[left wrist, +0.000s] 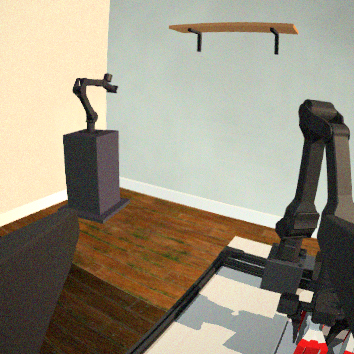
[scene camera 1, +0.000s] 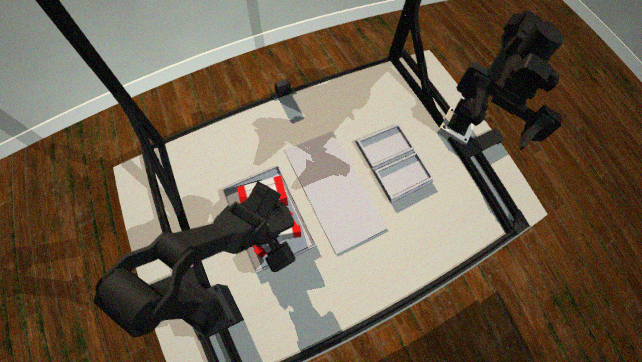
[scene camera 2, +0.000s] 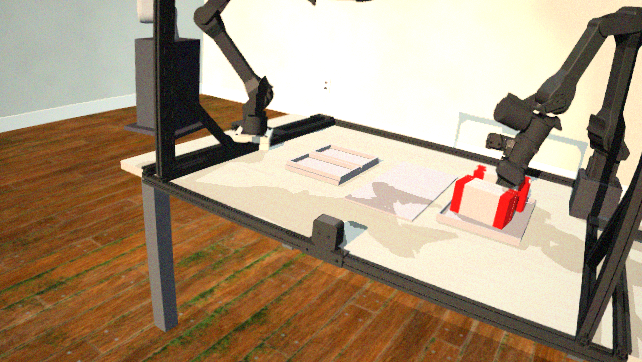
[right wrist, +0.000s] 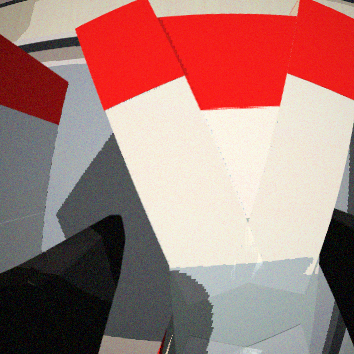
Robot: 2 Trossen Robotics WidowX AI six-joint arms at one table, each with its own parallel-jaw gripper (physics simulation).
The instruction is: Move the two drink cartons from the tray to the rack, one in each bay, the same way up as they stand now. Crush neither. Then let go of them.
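Where they show: left gripper, fingertip midpoint: [left wrist: 203, 225] [scene camera 1: 498, 133]; right gripper, fingertip midpoint: [right wrist: 218, 222]; left arm's base, link origin: [scene camera 1: 458, 124] [scene camera 2: 253, 132]; right arm's base, link origin: [left wrist: 287, 254] [scene camera 1: 208, 312] [scene camera 2: 600, 178].
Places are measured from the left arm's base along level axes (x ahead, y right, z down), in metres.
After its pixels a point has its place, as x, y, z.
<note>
Two white drink cartons with red bands stand in the grey tray [scene camera 1: 306, 240] {0.575, 0.213, 0.030} [scene camera 2: 463, 223] {0.489, 0.431, 0.024} at the left of scene camera 1. My right gripper [scene camera 1: 271, 223] {0.603, 0.282, 0.010} [right wrist: 218, 222] {0.603, 0.282, 0.010} [left wrist: 316, 326] is down over one carton [scene camera 1: 296, 230] {0.578, 0.240, -0.038} [scene camera 2: 479, 170] {0.562, 0.266, -0.036} [right wrist: 197, 168] {0.584, 0.280, -0.038}. Its fingers are open and stand on either side of the carton's white body, whose faces look folded inward. The other carton [scene camera 1: 254, 187] [scene camera 2: 479, 205] {0.527, 0.398, -0.004} [right wrist: 28, 81] {0.527, 0.315, -0.002} stands beside it. The two-bay rack [scene camera 1: 393, 160] {0.233, 0.127, 0.026} [scene camera 2: 327, 159] {0.212, 0.127, 0.019} is empty. My left gripper is open, raised high off the table; only one finger [left wrist: 35, 281] {0.311, -0.045, -0.414} shows.
A pale flat mat [scene camera 1: 341, 201] {0.428, 0.193, 0.032} [scene camera 2: 413, 183] {0.424, 0.211, 0.032} lies between tray and rack. A small black block [scene camera 1: 283, 87] {0.222, 0.538, -0.012} [scene camera 2: 327, 231] {0.211, 0.561, -0.003} sits on the table's edge. Black frame posts [scene camera 1: 407, 32] {-0.144, 0.296, -0.116} [scene camera 2: 163, 90] {-0.147, 0.323, -0.168} rise at the corners. A pedestal [left wrist: 92, 172] with another arm stands on the floor.
</note>
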